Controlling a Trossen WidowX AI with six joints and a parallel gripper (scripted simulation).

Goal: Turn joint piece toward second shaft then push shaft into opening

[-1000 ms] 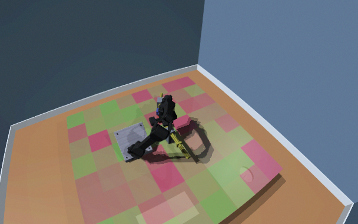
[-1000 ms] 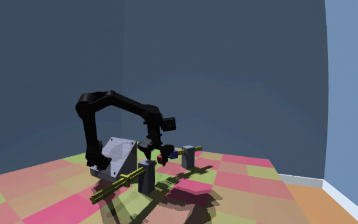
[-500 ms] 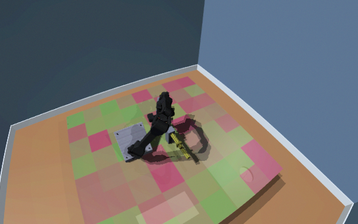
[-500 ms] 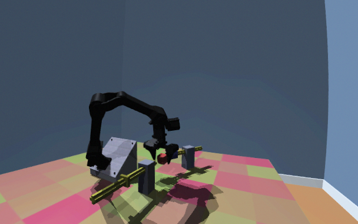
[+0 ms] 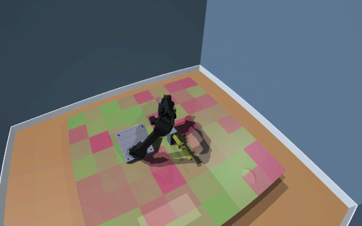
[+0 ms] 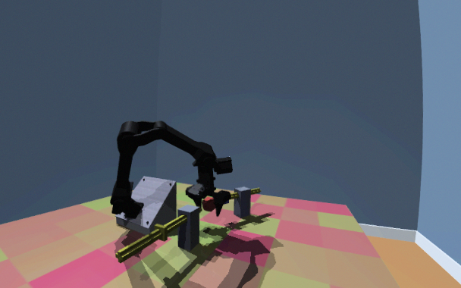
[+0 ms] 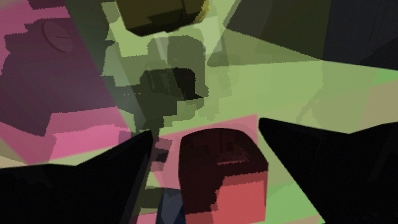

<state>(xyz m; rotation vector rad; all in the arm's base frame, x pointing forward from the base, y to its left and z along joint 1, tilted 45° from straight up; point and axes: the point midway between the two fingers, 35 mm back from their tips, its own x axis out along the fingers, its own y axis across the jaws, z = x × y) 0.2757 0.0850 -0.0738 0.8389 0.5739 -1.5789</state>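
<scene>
Right now the red square joint piece is 10 mm to the left of my gripper tip and 40 mm above it.
</scene>
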